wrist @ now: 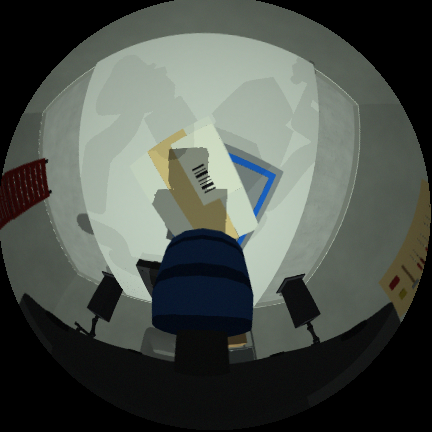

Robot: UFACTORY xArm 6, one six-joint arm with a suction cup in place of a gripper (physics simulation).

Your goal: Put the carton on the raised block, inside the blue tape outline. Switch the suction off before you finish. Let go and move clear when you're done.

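Frame: origin at the arm's base, x ahead, y left, z up, level; metres.
Seen in the pictures: end effector, tool point: (203, 259).
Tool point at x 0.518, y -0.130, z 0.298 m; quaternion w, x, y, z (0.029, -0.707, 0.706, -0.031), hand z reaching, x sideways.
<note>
Pixels of each thing's middle, then the offset from my tool point to it. "*": a spot on its surface instead. Level surfaces: height alone.
- carton, surface spot: (232, 172) * 0.101 m down, 0.026 m ahead, 0.027 m right
- raised block, surface spot: (278, 175) * 0.217 m down, 0.013 m ahead, 0.151 m right
- blue tape outline, surface spot: (266, 192) * 0.216 m down, 0.027 m back, 0.126 m right
- pale table, its level: 0.337 m down
The carton (232, 172) is cream with a tan tape stripe and a barcode label, and its top faces my camera. It lies below and ahead of my suction cup (202, 232), which looks apart from its top and holds nothing. The raised block (278, 175) is grey and shows at the carton's right. The blue tape outline (266, 192) shows on it along the right side and a corner; the carton hides the rest. How the carton's base sits on the block is hidden. Shadows fall across the carton's top.
The pale table (200, 55) lies under the carton. A red slatted object (25, 190) is at the far left and a yellow panel (407, 260) at the far right. Black boxes on stands (105, 297) (299, 300) are near the lower edge. A dark object (147, 272) is left of the cup.
</note>
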